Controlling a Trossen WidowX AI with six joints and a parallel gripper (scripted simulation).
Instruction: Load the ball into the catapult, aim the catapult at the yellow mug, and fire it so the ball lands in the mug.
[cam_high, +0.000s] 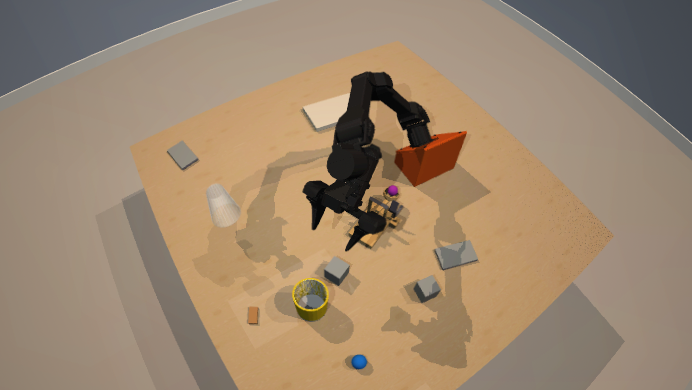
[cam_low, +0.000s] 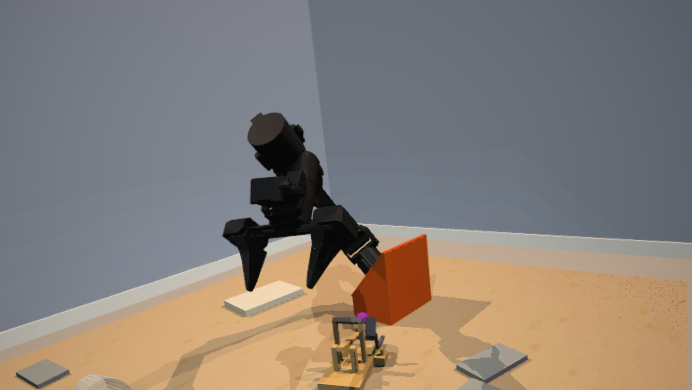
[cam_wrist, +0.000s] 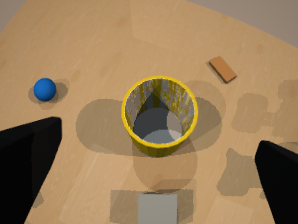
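The purple ball lies 310 mm behind my gripper tip, 170 mm to the right of it and 210 mm below it. Also, from my gripper tip: small orange block (220 mm ahead, 20 mm to the right, 270 mm below); then blue ball (40 mm ahead, 230 mm to the left, 250 mm below); then yellow mug (70 mm ahead, 30 mm to the left, 240 mm below).
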